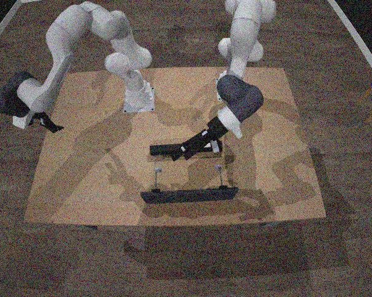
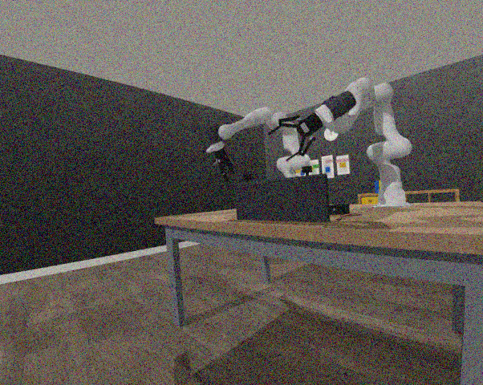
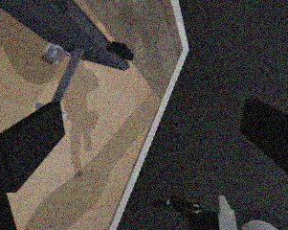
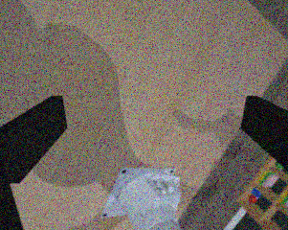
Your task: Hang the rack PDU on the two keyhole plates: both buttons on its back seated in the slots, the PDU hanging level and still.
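Right now my left hand is 30 cm above the rack PDU, 18 cm past it and 3 cm to the right of it. The rest, counted from my left hand: dark upright panel 25 cm below, 10 cm ahead, 2 cm to the left.
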